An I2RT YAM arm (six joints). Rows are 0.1 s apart.
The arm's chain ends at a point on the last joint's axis. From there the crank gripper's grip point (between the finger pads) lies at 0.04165 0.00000 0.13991 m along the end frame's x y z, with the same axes.
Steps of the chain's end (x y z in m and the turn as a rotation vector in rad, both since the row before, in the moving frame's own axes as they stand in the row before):
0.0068 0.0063 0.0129 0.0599 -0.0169 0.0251
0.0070 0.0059 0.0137 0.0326 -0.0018 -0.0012
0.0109 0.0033 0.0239 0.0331 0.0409 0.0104
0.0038 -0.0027 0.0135 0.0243 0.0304 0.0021
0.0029 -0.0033 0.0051 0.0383 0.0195 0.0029
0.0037 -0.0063 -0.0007 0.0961 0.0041 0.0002
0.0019 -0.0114 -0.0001 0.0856 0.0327 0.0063
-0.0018 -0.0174 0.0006 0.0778 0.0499 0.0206
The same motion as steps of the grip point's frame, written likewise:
0.0045 -0.0011 0.0134 0.0599 -0.0169 0.0251
0.0067 0.0013 0.0137 0.0326 -0.0018 -0.0012
0.0166 -0.0008 0.0220 0.0331 0.0409 0.0104
0.0080 -0.0060 0.0121 0.0243 0.0304 0.0021
0.0056 -0.0085 0.0042 0.0383 0.0195 0.0029
0.0043 -0.0197 -0.0015 0.0961 0.0041 0.0002
0.0065 -0.0230 -0.0020 0.0856 0.0327 0.0063
0.0052 -0.0273 -0.0020 0.0778 0.0499 0.0206

